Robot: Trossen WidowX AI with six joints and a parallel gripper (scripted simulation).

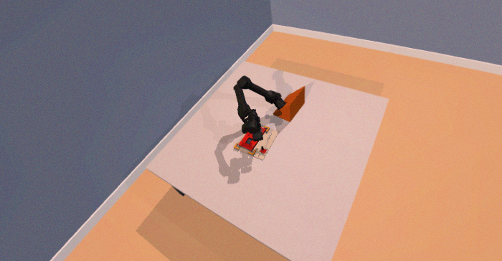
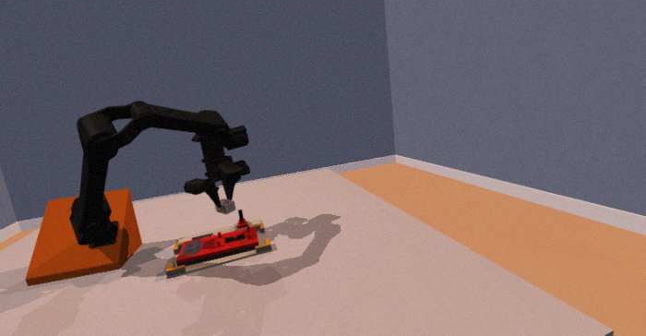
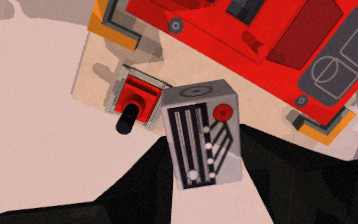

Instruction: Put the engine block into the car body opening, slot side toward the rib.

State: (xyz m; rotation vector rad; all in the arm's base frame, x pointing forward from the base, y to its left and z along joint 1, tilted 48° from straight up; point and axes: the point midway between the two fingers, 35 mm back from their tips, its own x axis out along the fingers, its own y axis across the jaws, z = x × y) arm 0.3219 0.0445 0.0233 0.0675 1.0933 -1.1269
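Now: gripper tip 9 cm above the grey clamp cradle, 6 cm to the left of it and 1 cm past it. From my gripper tip the other things lie so: grey engine block 1 cm below.
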